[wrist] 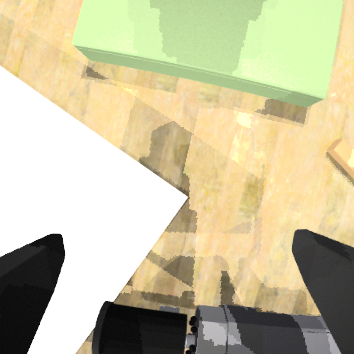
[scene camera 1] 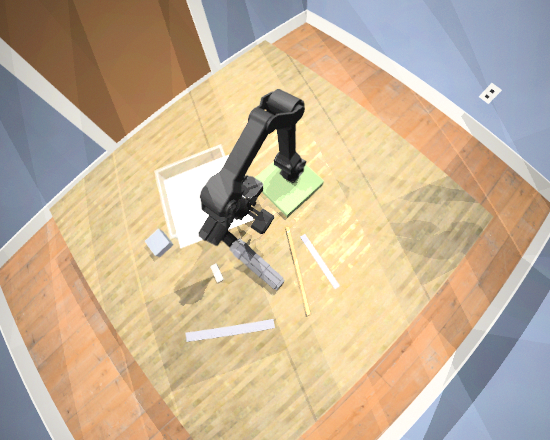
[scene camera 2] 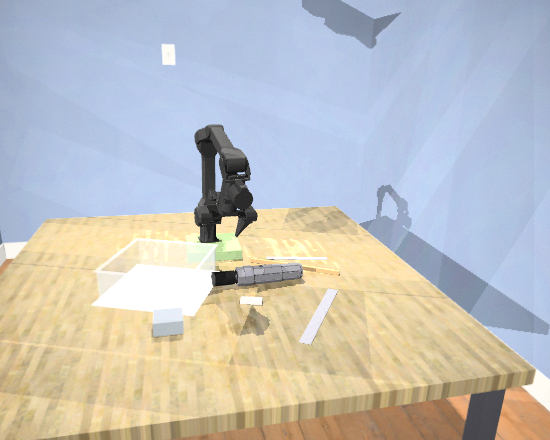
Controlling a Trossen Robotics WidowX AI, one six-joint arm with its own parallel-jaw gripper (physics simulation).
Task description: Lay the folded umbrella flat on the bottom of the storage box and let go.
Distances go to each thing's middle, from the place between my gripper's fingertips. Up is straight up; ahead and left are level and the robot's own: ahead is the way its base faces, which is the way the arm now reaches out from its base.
Labels:
Right now the storage box point(scene camera 2: 160, 274) is 50 mm ahead of my hand, 200 mm to the right of it and 70 mm below it.

